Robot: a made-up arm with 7 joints.
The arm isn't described. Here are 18 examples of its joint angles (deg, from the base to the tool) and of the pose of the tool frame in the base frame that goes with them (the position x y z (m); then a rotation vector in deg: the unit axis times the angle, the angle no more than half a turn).
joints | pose
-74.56 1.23 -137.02 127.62 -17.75 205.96 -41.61 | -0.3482 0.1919 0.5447 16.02 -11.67 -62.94
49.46 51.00 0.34 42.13 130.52 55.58 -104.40 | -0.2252 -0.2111 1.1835 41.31 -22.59 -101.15
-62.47 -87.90 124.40 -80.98 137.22 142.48 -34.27 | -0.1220 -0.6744 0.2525 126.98 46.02 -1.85
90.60 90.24 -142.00 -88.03 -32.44 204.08 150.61 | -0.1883 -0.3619 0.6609 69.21 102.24 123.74
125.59 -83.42 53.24 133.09 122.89 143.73 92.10 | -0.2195 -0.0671 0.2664 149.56 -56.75 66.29
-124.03 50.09 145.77 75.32 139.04 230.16 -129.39 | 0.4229 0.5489 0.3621 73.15 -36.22 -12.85
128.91 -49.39 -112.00 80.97 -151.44 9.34 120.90 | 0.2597 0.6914 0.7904 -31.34 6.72 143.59
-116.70 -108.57 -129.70 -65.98 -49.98 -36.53 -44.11 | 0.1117 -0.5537 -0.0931 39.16 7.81 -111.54
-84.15 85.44 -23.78 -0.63 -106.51 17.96 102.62 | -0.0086 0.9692 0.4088 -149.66 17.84 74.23
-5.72 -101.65 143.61 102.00 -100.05 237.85 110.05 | 0.5236 0.1564 0.6652 109.04 -28.69 12.52
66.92 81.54 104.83 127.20 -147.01 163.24 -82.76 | -0.3385 -0.1057 0.1468 -135.33 -51.85 -73.57
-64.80 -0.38 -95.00 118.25 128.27 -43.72 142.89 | -0.4494 -0.3612 0.5214 30.00 32.57 14.48
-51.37 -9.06 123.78 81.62 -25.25 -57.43 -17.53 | 0.2055 0.4077 0.8807 110.40 88.58 -42.39
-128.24 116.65 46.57 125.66 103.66 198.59 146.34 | 0.3127 -0.0191 0.4366 -4.55 -76.12 -79.85
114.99 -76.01 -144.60 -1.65 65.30 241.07 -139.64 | -0.1767 0.8082 0.5828 29.67 120.13 -109.14
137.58 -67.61 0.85 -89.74 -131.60 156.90 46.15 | -0.1928 0.0313 0.8577 66.71 -5.75 -125.38
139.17 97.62 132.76 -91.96 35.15 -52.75 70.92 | 0.6718 0.0161 0.6136 131.71 -78.10 28.82
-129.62 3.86 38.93 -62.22 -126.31 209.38 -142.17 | 0.0853 0.4442 0.8288 87.69 -23.85 101.34
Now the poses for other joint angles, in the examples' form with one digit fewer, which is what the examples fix.
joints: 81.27 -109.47 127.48 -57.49 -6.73 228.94 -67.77
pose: 0.373 0.481 -0.040 36.3 -48.0 58.0
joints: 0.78 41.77 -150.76 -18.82 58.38 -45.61 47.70
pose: -0.537 -0.096 1.136 -35.8 152.7 -83.5
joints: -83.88 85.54 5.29 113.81 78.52 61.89 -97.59
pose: -0.027 0.110 0.873 49.7 10.1 78.1
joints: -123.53 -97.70 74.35 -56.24 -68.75 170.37 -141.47
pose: -0.629 -0.234 0.464 -1.0 -7.7 -137.9
